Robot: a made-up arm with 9 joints. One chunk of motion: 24 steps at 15 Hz.
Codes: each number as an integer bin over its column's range. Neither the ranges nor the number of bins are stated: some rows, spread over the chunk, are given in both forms.
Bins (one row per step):
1: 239 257 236 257 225 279 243 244 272
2: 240 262 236 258 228 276 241 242 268
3: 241 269 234 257 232 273 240 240 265
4: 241 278 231 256 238 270 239 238 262
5: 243 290 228 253 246 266 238 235 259
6: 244 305 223 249 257 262 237 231 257
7: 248 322 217 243 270 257 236 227 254
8: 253 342 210 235 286 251 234 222 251
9: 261 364 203 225 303 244 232 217 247
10: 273 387 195 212 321 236 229 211 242
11: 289 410 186 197 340 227 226 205 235
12: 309 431 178 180 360 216 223 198 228
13: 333 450 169 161 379 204 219 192 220
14: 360 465 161 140 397 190 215 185 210
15: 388 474 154 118 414 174 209 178 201
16: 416 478 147 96 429 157 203 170 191
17: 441 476 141 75 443 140 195 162 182
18: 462 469 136 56 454 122 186 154 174
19: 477 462 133 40 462 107 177 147 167
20: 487 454 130 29 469 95 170 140 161
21: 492 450 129 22 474 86 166 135 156
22: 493 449 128 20 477 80 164 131 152
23: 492 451 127 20 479 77 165 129 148
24: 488 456 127 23 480 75 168 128 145
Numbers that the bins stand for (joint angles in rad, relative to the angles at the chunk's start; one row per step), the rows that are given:
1: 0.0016 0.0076 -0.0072 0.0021 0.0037 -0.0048 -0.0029 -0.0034 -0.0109
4: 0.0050 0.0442 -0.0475 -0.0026 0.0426 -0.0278 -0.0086 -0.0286 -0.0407
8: 0.0257 0.1557 -0.2168 -0.1017 0.1863 -0.0765 -0.0157 -0.0959 -0.0734
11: 0.0877 0.2741 -0.4104 -0.2809 0.3480 -0.1381 -0.0271 -0.1675 -0.1210
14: 0.2100 0.3699 -0.6119 -0.5497 0.5187 -0.2329 -0.0429 -0.2516 -0.1953
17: 0.3495 0.3890 -0.7732 -0.8563 0.6564 -0.3611 -0.0714 -0.3484 -0.2786
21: 0.4373 0.3438 -0.8699 -1.1062 0.7492 -0.4995 -0.1129 -0.4620 -0.3560
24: 0.4304 0.3542 -0.8860 -1.1015 0.7672 -0.5277 -0.1100 -0.4914 -0.3887
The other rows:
2: 0.0033 0.0163 -0.0072 0.0068 0.0127 -0.0124 -0.0057 -0.0118 -0.0228
3: 0.0050 0.0285 -0.0233 0.0021 0.0246 -0.0201 -0.0071 -0.0202 -0.0317
5: 0.0085 0.0651 -0.0717 -0.0168 0.0666 -0.0381 -0.0100 -0.0413 -0.0496
6: 0.0102 0.0912 -0.1120 -0.0357 0.0995 -0.0483 -0.0114 -0.0581 -0.0555
7: 0.0171 0.1208 -0.1604 -0.0640 0.1384 -0.0612 -0.0129 -0.0749 -0.0645
9: 0.0395 0.1940 -0.2733 -0.1488 0.2372 -0.0945 -0.0186 -0.1170 -0.0853
10: 0.0601 0.2340 -0.3378 -0.2102 0.2911 -0.1150 -0.0229 -0.1422 -0.1002
12: 0.1221 0.3107 -0.4749 -0.3611 0.4079 -0.1663 -0.0314 -0.1969 -0.1418
13: 0.1635 0.3438 -0.5474 -0.4507 0.4648 -0.1970 -0.0371 -0.2222 -0.1656
15: 0.2582 0.3856 -0.6684 -0.6535 0.5696 -0.2739 -0.0514 -0.2811 -0.2221
16: 0.3064 0.3925 -0.7248 -0.7572 0.6145 -0.3175 -0.0600 -0.3147 -0.2519
18: 0.3856 0.3768 -0.8135 -0.9459 0.6893 -0.4072 -0.0843 -0.3821 -0.3024
19: 0.4114 0.3647 -0.8377 -1.0214 0.7133 -0.4457 -0.0971 -0.4115 -0.3232
20: 0.4287 0.3507 -0.8619 -1.0732 0.7342 -0.4765 -0.1071 -0.4410 -0.3411
22: 0.4390 0.3420 -0.8780 -1.1157 0.7582 -0.5149 -0.1157 -0.4788 -0.3679
23: 0.4373 0.3455 -0.8860 -1.1157 0.7642 -0.5226 -0.1143 -0.4872 -0.3798

